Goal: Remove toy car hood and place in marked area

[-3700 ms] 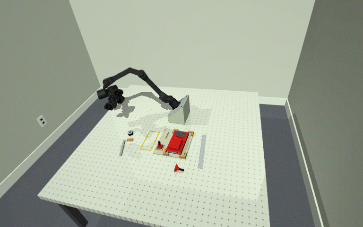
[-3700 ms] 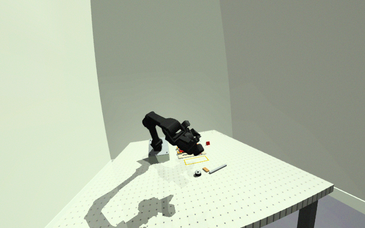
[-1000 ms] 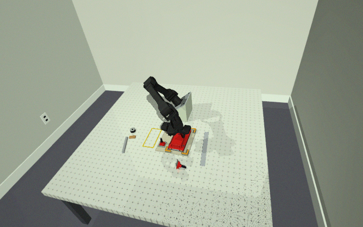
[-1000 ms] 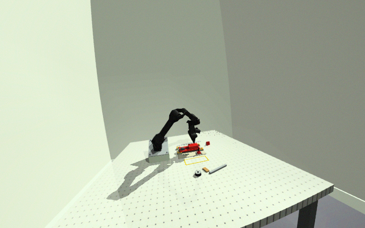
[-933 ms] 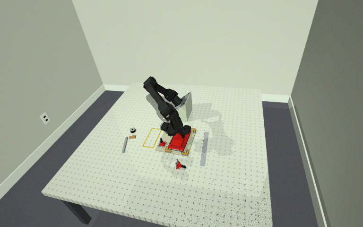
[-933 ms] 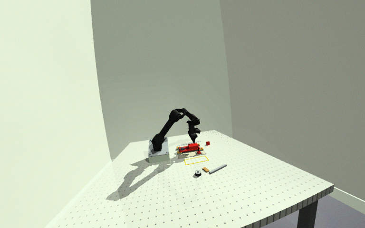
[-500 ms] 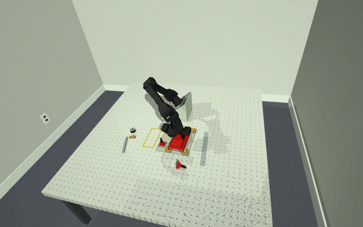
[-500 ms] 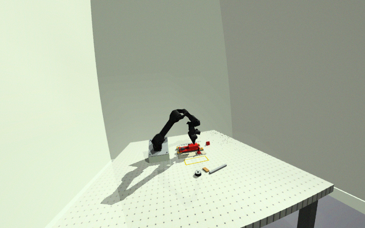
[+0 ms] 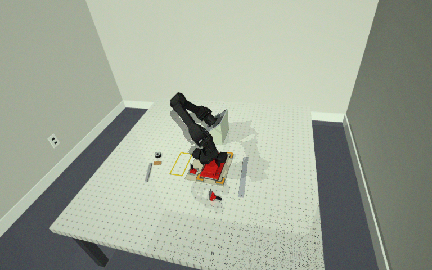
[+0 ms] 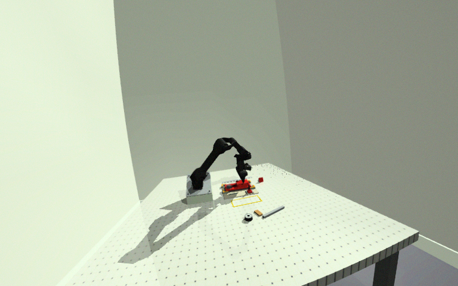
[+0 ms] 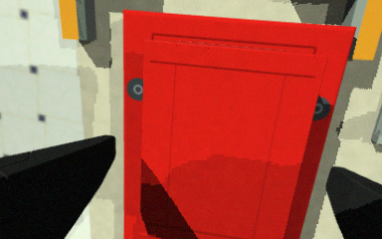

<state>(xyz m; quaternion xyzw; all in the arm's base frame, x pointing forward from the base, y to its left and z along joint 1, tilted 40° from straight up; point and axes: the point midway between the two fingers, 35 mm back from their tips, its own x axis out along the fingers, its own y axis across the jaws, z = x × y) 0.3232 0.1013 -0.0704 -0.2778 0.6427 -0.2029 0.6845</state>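
My gripper tip is 1 cm above the red hood. From my gripper tip the other things lie so: black wheel: 39 cm to the right, 5 cm below, 2 cm behind; tan block: 36 cm to the right, 5 cm below, 4 cm ahead; grey rod: 37 cm to the right, 12 cm ahead, 5 cm below.
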